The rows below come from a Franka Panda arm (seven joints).
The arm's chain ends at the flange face. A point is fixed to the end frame.
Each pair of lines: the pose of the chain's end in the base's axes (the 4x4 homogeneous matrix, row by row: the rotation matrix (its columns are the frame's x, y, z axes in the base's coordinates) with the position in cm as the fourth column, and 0 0 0 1 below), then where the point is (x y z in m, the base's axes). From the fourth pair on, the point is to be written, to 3 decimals.
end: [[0.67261, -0.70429, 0.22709, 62.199], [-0.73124, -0.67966, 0.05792, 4.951], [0.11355, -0.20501, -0.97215, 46.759], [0, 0, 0, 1]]
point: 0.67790 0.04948 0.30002
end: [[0.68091, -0.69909, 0.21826, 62.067], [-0.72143, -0.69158, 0.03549, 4.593], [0.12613, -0.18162, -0.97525, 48.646], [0, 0, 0, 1]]
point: 0.67516 0.04220 0.31846
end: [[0.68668, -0.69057, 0.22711, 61.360], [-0.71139, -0.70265, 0.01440, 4.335], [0.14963, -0.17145, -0.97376, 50.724], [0, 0, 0, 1]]
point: 0.66971 0.03616 0.33989
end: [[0.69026, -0.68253, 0.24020, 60.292], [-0.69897, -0.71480, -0.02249, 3.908], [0.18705, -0.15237, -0.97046, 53.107], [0, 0, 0, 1]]
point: 0.661 0.026 0.365
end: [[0.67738, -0.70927, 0.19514, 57.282], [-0.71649, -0.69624, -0.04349, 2.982], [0.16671, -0.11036, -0.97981, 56.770], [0, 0, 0, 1]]
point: 0.623 0.012 0.399
